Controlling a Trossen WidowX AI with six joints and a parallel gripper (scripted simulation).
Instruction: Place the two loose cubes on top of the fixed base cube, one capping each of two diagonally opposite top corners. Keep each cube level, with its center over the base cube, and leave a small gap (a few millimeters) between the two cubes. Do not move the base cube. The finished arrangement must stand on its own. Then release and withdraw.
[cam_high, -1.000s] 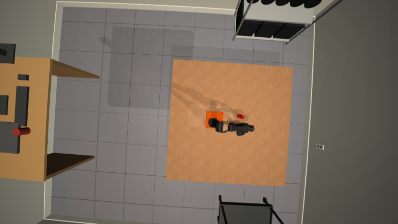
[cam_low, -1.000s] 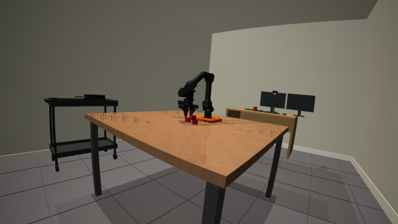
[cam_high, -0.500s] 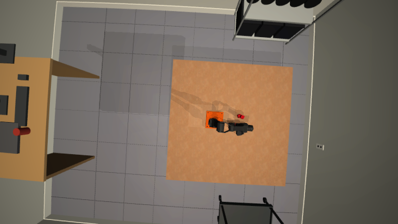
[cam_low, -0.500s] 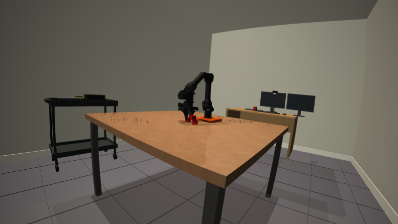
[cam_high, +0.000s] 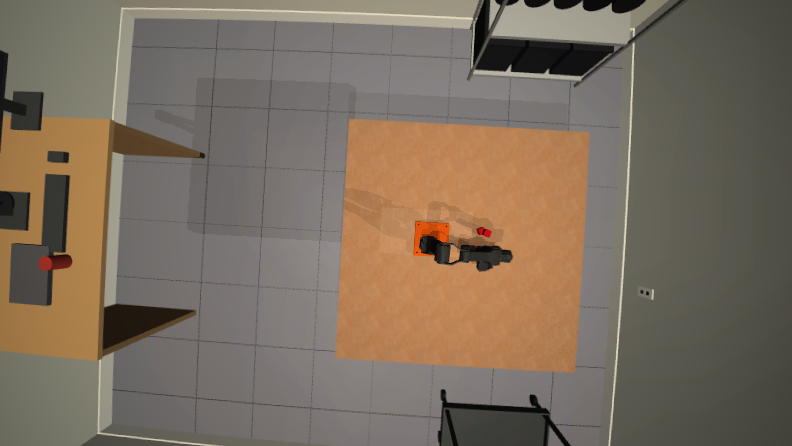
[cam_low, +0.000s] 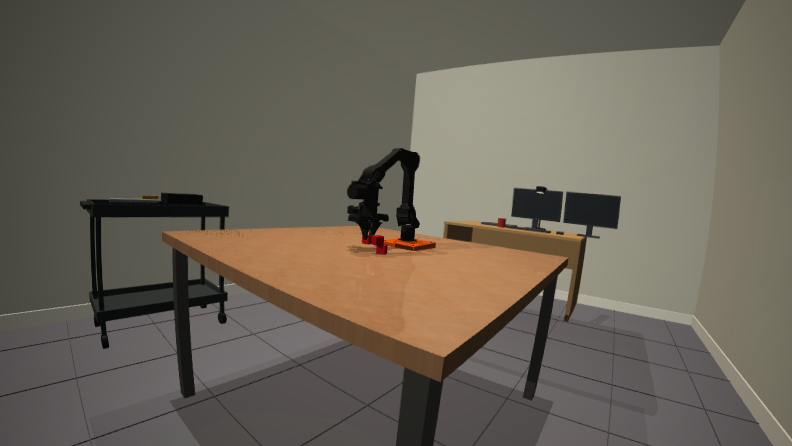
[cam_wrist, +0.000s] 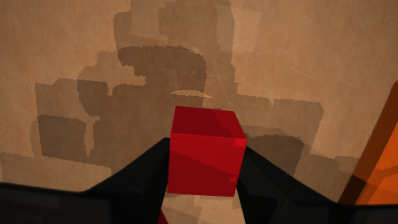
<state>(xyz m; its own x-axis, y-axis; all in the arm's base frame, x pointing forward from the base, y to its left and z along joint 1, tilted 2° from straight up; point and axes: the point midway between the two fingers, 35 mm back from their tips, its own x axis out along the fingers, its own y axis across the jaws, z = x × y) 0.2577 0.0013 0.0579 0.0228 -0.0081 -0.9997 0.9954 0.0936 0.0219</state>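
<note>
The cube lies 4 cm ahead of my gripper tip, 9 cm to the left of it and 1 cm above it.
</note>
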